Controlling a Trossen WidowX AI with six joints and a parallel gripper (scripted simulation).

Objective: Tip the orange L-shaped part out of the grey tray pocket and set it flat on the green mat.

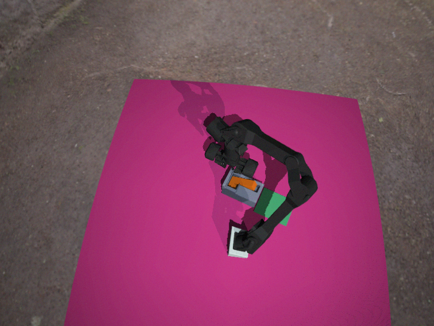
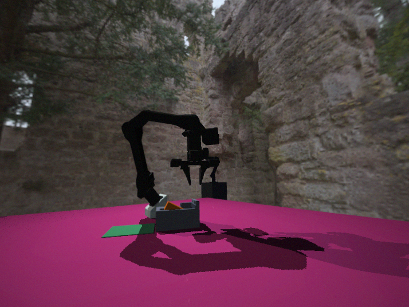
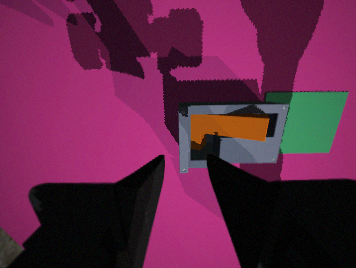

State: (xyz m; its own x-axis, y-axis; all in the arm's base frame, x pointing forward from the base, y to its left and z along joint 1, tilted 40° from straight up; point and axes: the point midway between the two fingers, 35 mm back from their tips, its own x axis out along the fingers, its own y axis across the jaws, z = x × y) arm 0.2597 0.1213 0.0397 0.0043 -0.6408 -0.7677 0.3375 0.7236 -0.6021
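The orange L-shaped part is 100 mm below my gripper tip, 40 mm to the right of it and 20 mm behind it. Also, from my gripper tip: green mat 210 mm to the right, 160 mm below, 80 mm behind.
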